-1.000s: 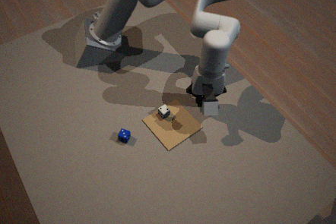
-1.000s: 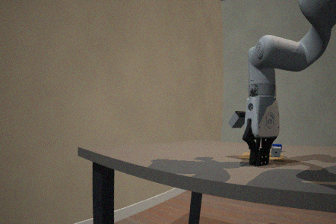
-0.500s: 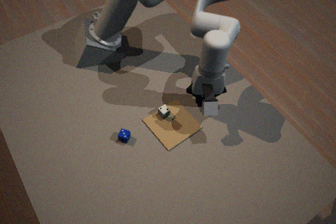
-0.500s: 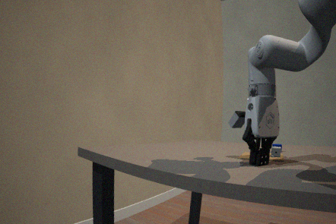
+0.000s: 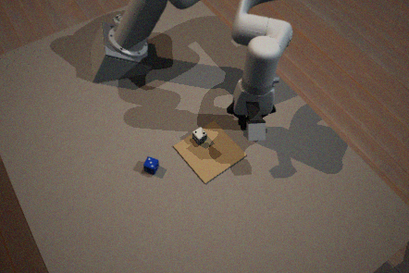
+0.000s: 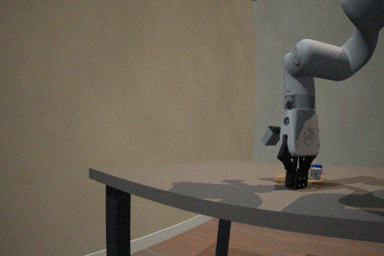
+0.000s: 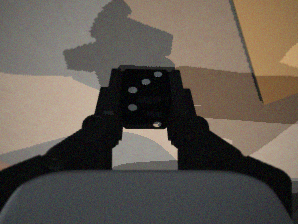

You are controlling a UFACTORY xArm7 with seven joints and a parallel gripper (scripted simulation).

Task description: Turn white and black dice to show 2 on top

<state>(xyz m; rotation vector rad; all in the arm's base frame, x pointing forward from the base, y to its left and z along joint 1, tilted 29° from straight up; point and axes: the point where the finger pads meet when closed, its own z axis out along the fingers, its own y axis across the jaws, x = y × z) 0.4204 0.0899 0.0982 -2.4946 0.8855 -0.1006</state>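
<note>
Right now my hand is 14 cm to the left of the tan mat and 2 cm above it. Also, from my hand: blue die 5 cm behind, 29 cm to the right, 1 cm below; white die 5 cm behind, 14 cm to the right; black die 1 cm below.
</note>
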